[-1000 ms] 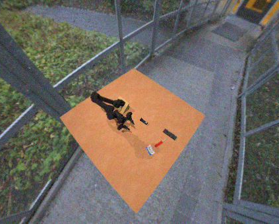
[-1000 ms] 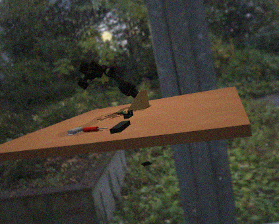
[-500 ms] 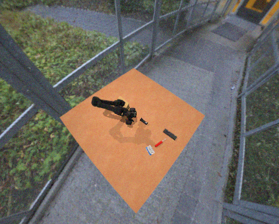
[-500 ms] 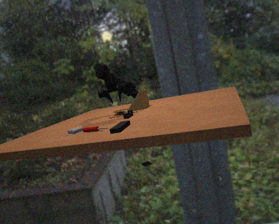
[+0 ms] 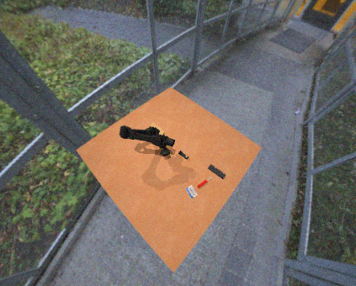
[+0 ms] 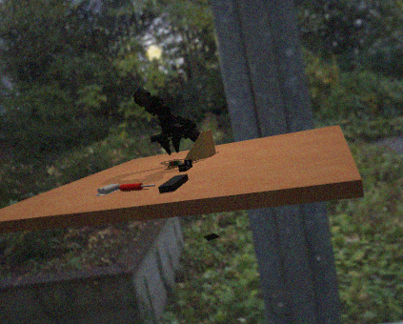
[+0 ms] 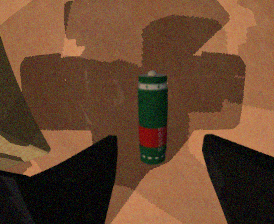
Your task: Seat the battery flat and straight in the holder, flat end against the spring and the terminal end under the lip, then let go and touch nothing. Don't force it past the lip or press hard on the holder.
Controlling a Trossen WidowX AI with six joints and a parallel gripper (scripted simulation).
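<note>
My gripper tip is now 4 cm above the battery. From my gripper tip the other things lie so: red-handled screwdriver (45 cm ahead, 5 cm to the left, 4 cm below).
</note>
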